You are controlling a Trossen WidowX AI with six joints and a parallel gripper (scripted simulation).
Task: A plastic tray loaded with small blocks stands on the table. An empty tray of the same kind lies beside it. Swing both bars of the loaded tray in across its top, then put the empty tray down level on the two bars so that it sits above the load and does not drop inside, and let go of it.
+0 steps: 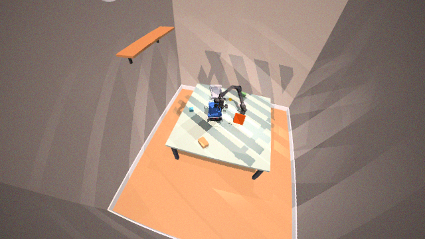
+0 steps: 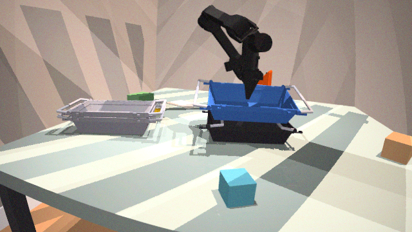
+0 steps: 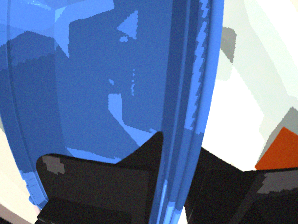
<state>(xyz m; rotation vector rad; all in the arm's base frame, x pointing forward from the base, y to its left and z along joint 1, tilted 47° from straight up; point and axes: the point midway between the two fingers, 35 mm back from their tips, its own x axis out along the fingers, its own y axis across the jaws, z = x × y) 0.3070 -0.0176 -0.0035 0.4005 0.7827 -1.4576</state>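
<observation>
The blue tray lies 8 cm ahead of my gripper tip, 2 cm to the left of it and 1 cm above it. Round my gripper tip: orange block 52 cm to the left, 8 cm below, 8 cm ahead; green block 56 cm to the right, 26 cm behind, 9 cm below; cyan cube 42 cm ahead, 9 cm below, 3 cm to the left.
</observation>
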